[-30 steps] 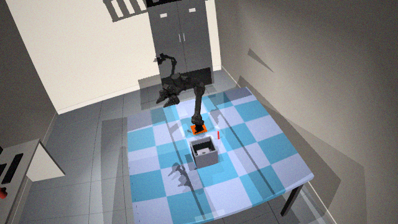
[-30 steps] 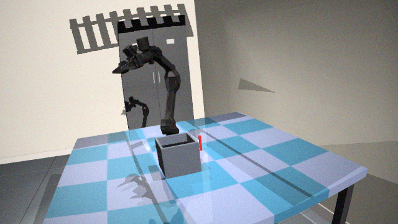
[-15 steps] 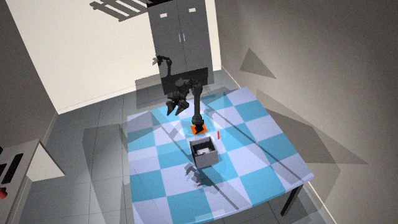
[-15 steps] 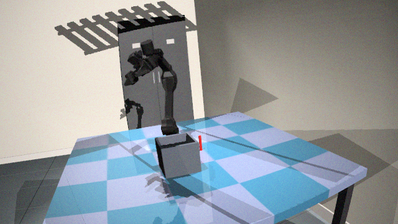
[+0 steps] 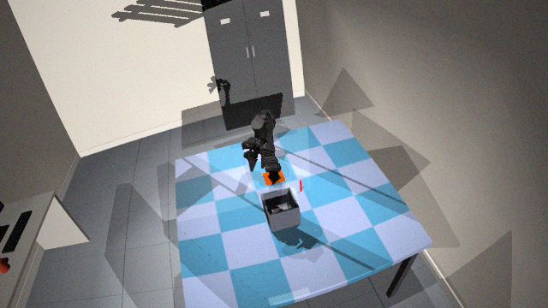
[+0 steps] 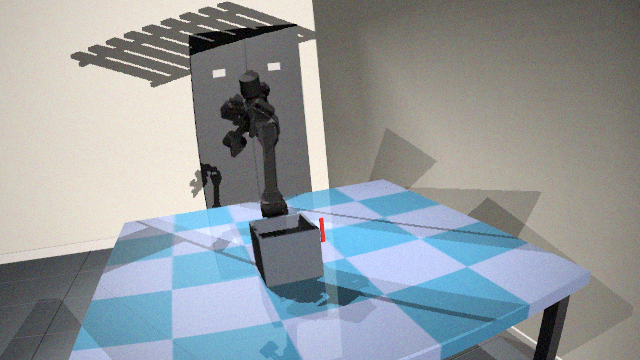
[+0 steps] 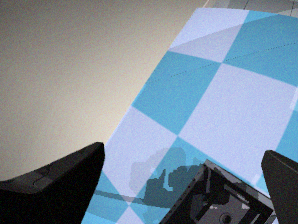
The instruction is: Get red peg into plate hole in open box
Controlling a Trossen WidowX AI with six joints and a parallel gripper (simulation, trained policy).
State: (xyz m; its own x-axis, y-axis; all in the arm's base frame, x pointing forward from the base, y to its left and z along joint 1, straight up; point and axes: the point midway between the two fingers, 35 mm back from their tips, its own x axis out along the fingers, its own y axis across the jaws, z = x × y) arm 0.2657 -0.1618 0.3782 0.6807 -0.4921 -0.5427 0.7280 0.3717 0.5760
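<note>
Now: gripper tip 32 cm above the red peg, 26 cm to the right of it and 10 cm past it. From my gripper tip the other things lie so: pale plate 31 cm below, 8 cm to the left, 3 cm ahead.
</note>
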